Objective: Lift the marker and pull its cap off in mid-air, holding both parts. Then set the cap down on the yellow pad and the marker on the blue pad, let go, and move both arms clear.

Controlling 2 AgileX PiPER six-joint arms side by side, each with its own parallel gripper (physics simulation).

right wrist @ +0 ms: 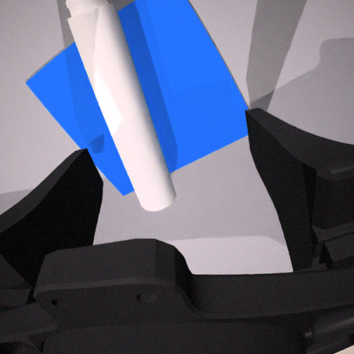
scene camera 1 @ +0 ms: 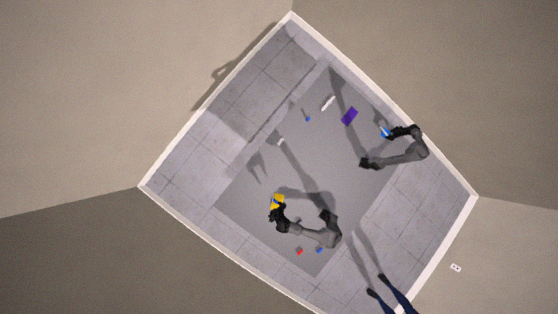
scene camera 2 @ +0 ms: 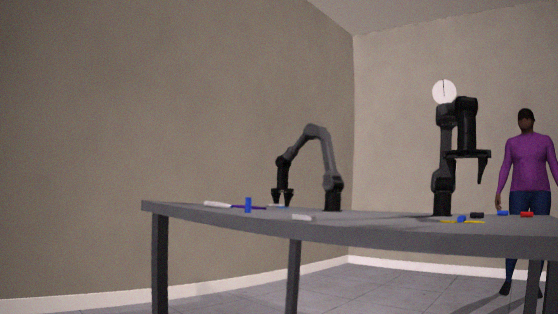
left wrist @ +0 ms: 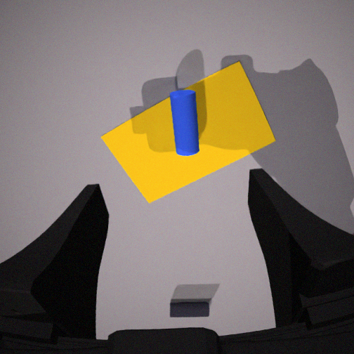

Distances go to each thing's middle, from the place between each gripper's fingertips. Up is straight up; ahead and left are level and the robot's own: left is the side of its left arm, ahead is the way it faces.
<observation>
Now: right hand 2 cm short of the blue pad (right wrist: 196,108) and 1 cm above it. Also, from my right hand: yellow pad (left wrist: 231,124) (99 cm to the left, 38 cm ahead, 1 cm below).
The yellow pad is 20 mm behind my left hand, 10 mm to the right of it and 110 mm below it. Round my left hand: blue pad: 380 mm behind, 1000 mm to the right, 110 mm below.
</observation>
